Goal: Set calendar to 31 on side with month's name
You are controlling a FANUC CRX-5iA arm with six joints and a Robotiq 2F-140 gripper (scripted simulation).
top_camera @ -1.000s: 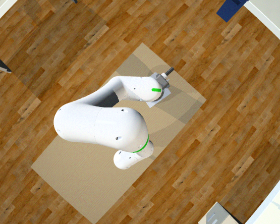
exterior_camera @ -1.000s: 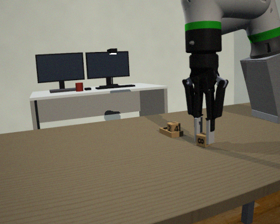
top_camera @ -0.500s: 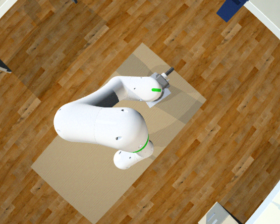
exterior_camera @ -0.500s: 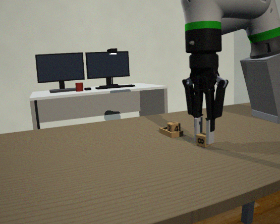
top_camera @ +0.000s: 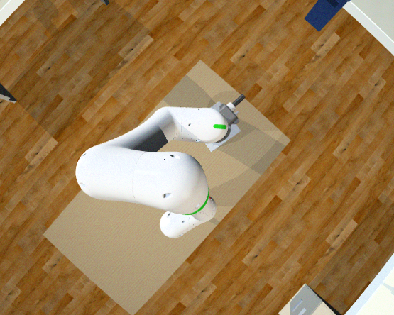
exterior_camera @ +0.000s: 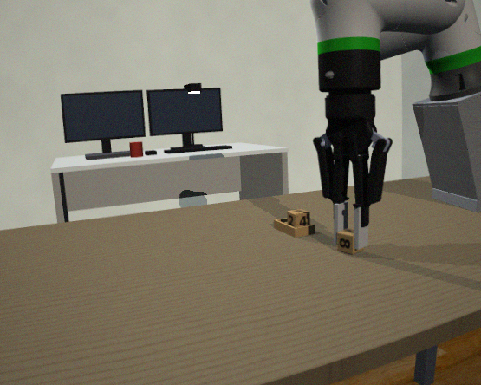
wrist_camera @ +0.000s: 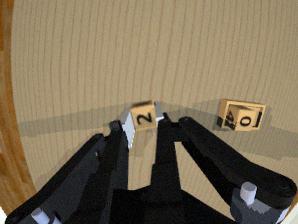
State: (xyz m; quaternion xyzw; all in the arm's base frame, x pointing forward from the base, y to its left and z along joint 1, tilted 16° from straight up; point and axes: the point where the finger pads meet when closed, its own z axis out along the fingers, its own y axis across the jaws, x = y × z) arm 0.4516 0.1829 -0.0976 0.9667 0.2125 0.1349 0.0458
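The wooden number cube is 3 cm below my hand. Round my hand: small wooden tray: 16 cm to the right, 4 cm below, 3 cm ahead.
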